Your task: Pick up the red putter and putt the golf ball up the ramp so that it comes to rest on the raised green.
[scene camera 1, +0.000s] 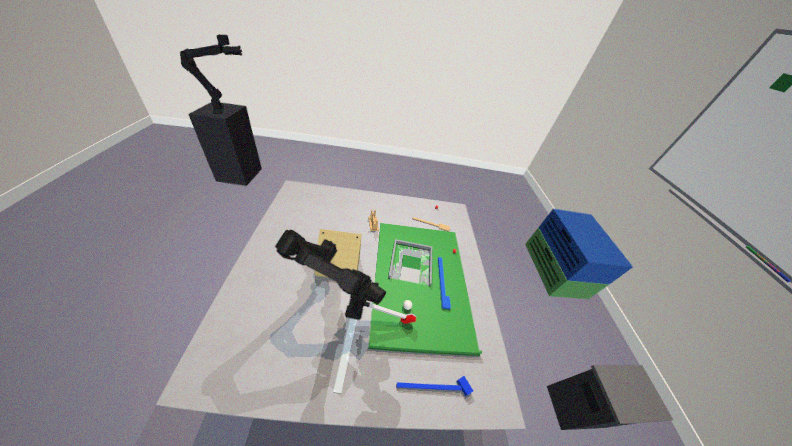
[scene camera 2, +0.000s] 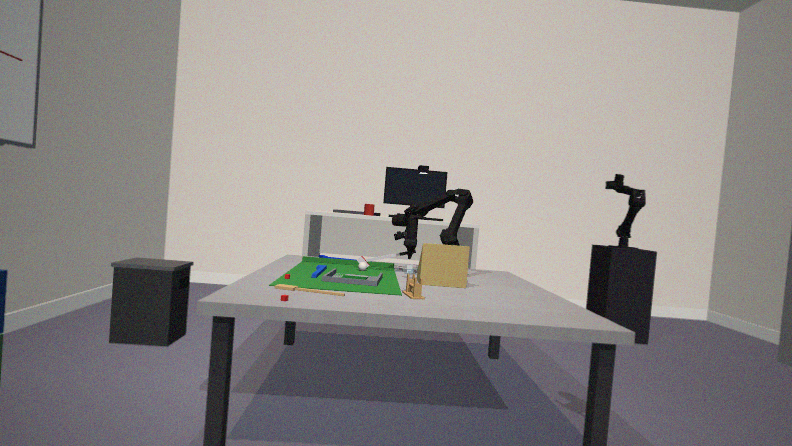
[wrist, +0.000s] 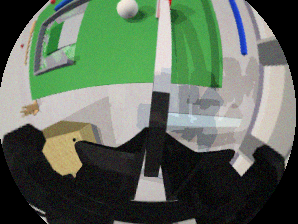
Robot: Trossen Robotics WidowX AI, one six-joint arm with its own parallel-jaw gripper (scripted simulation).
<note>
My gripper (wrist: 152, 130) carries a red putter. Further things: a pale strip (wrist: 173, 118) and a green mat (scene camera 1: 435, 327).
The green mat is seen too in scene camera 2 (scene camera 2: 300, 275) and in the wrist view (wrist: 109, 49).
</note>
